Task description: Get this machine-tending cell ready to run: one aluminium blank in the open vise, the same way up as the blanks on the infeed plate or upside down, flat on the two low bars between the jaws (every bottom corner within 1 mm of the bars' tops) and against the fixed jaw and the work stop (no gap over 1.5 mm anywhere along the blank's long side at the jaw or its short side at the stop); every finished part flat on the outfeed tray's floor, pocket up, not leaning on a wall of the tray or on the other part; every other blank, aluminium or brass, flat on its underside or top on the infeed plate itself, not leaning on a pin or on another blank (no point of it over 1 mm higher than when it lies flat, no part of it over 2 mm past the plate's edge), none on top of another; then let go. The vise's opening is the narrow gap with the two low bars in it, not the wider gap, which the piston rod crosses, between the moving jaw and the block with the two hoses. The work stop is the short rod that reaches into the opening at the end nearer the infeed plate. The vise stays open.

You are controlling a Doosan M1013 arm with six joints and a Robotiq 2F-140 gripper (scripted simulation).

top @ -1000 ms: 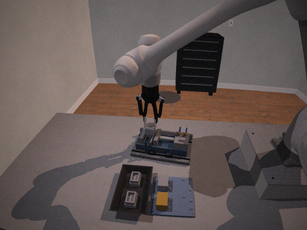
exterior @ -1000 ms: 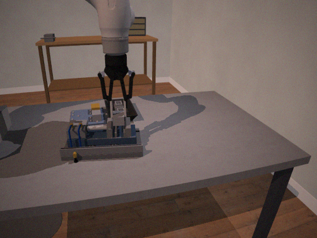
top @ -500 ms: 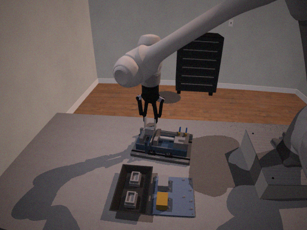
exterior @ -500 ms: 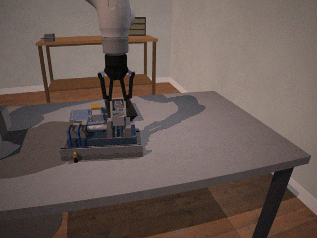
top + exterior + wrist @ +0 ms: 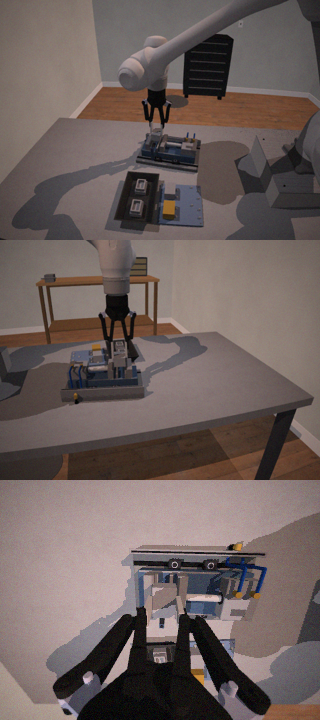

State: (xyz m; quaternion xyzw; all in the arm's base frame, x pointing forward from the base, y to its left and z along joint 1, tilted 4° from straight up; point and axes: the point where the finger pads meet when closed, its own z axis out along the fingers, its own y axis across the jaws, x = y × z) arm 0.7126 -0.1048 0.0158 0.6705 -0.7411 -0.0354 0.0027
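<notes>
Right now my hand is 6 cm past the blue vise, 1 cm to the right of it and 12 cm above it. Also, from my hand: brass blank (9 cm behind, 34 cm to the left, 13 cm below); then aluminium blank (9 cm behind, 25 cm to the left, 13 cm below); then infeed plate (13 cm behind, 30 cm to the left, 16 cm below).
</notes>
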